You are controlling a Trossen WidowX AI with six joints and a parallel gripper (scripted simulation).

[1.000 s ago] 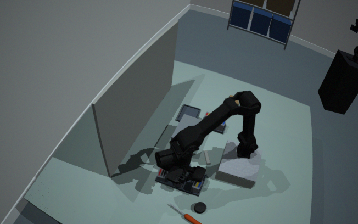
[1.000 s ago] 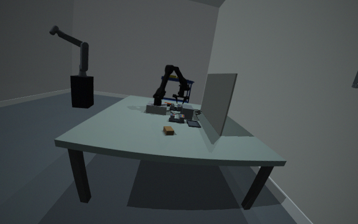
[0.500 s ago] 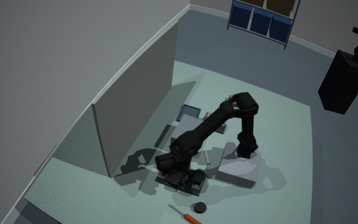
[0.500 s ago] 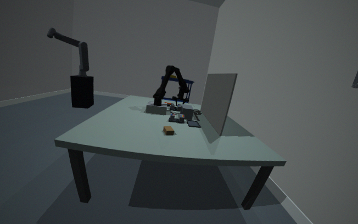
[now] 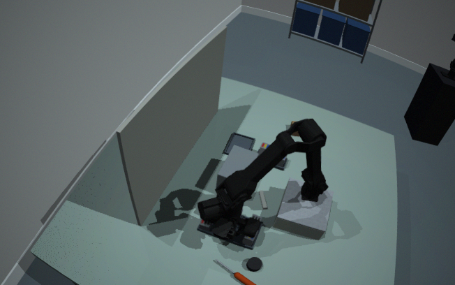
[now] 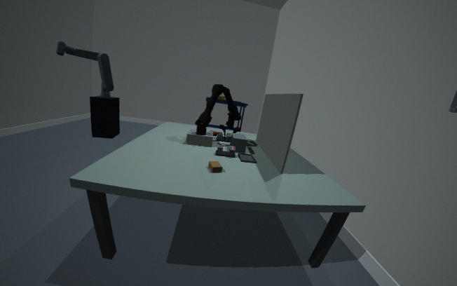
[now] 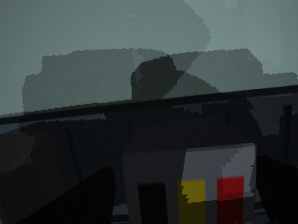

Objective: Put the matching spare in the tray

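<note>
Now: gripper tip 43 cm to the left of the tray, 2 cm short of it and 1 cm above it. Round my gripper tip: black puck (11 cm to the left, 11 cm behind, 1 cm below); then mounted unit (24 cm to the right, 3 cm above, 1 cm ahead); then striped spare (40 cm to the right, 8 cm behind, 3 cm above).
</note>
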